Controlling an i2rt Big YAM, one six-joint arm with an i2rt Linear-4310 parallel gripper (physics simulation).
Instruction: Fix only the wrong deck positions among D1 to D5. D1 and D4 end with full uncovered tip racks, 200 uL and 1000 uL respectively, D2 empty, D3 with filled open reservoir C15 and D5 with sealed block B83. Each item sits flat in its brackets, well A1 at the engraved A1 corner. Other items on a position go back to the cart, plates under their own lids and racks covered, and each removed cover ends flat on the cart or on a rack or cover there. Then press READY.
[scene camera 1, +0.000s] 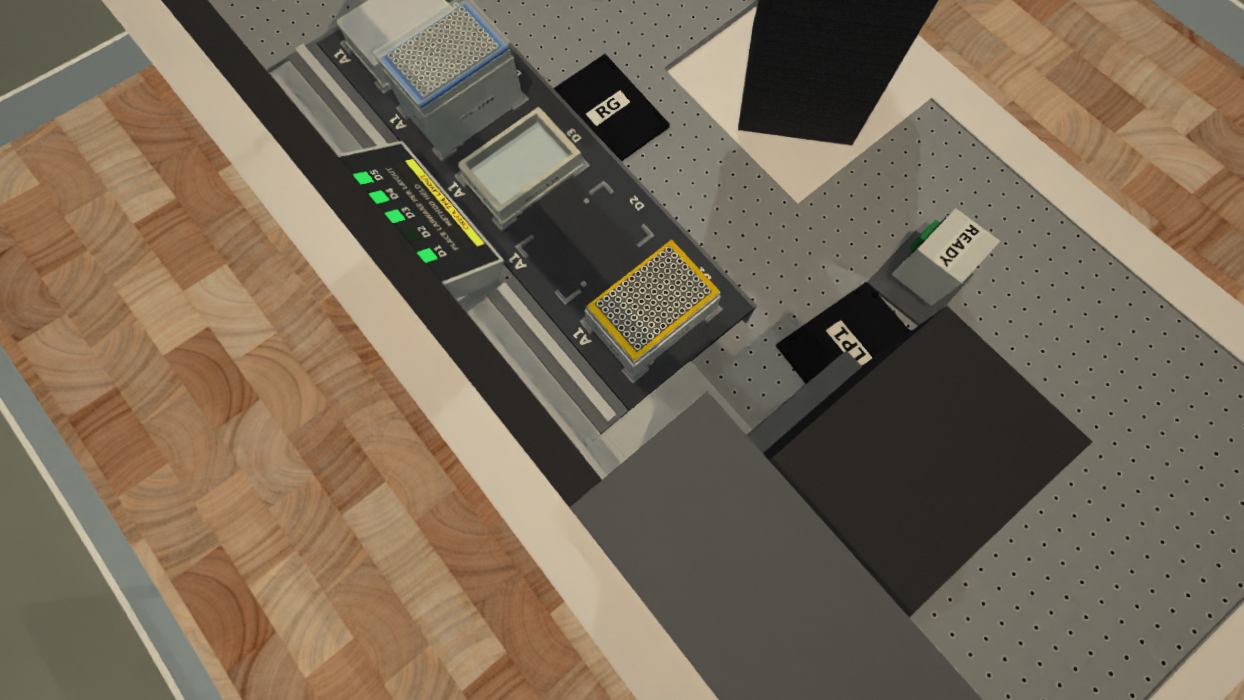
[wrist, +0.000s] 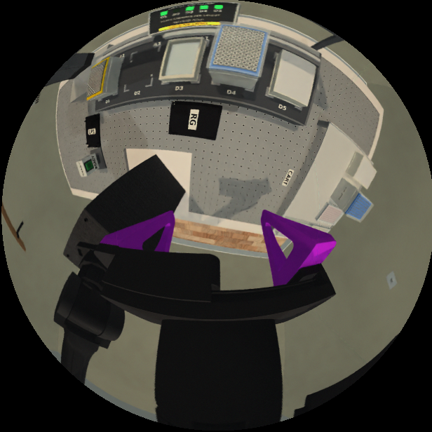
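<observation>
My gripper (wrist: 217, 214) is open and empty, high above the bench on the near side of the deck. A yellow tip rack (scene camera 1: 654, 298) (wrist: 98, 79) sits uncovered on D1. D2 (scene camera 1: 600, 230) (wrist: 140, 70) holds no item. An open reservoir (scene camera 1: 523, 163) (wrist: 183, 58) with pale liquid sits on D3. A blue tip rack (scene camera 1: 448, 52) (wrist: 239, 49) sits uncovered on D4. A pale, flat-topped item (scene camera 1: 369, 26) (wrist: 294, 77) sits on D5; its label is not readable. The READY button box (scene camera 1: 948, 256) (wrist: 88, 165) stands past LP1.
The cart (wrist: 320, 165) at the right in the wrist view carries several items, including a blue rack (wrist: 359, 206) and a pinkish plate (wrist: 330, 214). The black RG pad (scene camera 1: 611, 126) (wrist: 207, 121) and LP1 pad (scene camera 1: 822, 343) (wrist: 92, 140) lie beside the deck. The display panel (scene camera 1: 474, 271) shows green lights for D1, D3, D4, D5.
</observation>
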